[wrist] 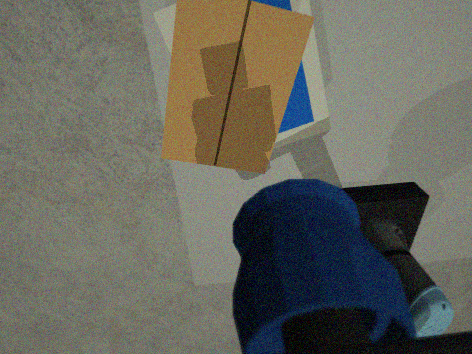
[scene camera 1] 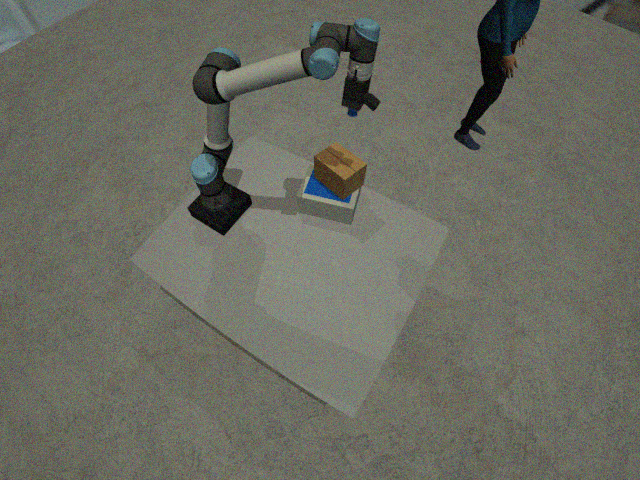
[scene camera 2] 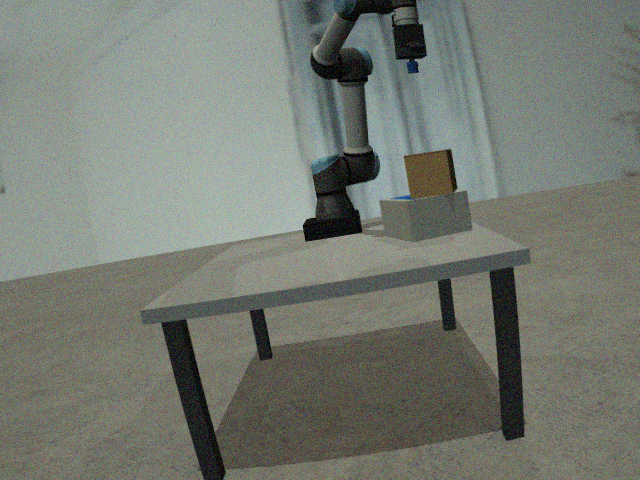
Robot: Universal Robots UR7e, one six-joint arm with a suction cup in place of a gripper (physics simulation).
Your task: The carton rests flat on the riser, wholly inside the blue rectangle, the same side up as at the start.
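Places are measured from the arm's base along level axes (x ahead, y left, z up), in millimetres.
Pixels of known places: hand, its tool point: (wrist: 295, 233) (scene camera 1: 352, 113) (scene camera 2: 413, 72); arm's base, origin of its link: (wrist: 369, 241) (scene camera 1: 217, 197) (scene camera 2: 335, 215).
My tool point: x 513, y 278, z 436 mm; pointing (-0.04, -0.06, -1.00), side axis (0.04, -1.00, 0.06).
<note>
For each thing: its middle in the pictures, then the offset to it from my tool point.
- brown carton, middle of its body: (wrist: 226, 79) (scene camera 2: 431, 172) (scene camera 1: 339, 170) dx -35, dy +9, dz -317 mm
- pale riser, middle of its body: (wrist: 248, 69) (scene camera 2: 424, 214) (scene camera 1: 330, 193) dx -56, dy -31, dz -442 mm
- blue rectangle, middle of its body: (wrist: 253, 78) (scene camera 2: 421, 195) (scene camera 1: 330, 185) dx -56, dy -31, dz -382 mm
The brown carton (scene camera 1: 339, 170) (scene camera 2: 429, 174) (wrist: 285, 50) sits flat on the pale riser (scene camera 1: 330, 210) (scene camera 2: 439, 221) (wrist: 315, 75), its taped seam facing up. It is turned at an angle to the blue rectangle (scene camera 1: 321, 191) (scene camera 2: 400, 197) (wrist: 299, 107) and reaches past it; in the wrist view its near end appears to overhang the riser's edge. Part of the rectangle shows beside the carton; the rest is hidden under it. My gripper, a blue suction cup (scene camera 1: 352, 112) (scene camera 2: 412, 67) (wrist: 300, 215), is open, holding nothing, and hangs well above the carton, apart from it.
The riser stands near the edge of the grey table (scene camera 1: 320, 310) (scene camera 2: 330, 287). The black arm base (scene camera 1: 222, 209) (scene camera 2: 333, 227) (wrist: 395, 200) stands on the same table beside the riser. A person (scene camera 1: 491, 67) stands on the floor beyond the table.
</note>
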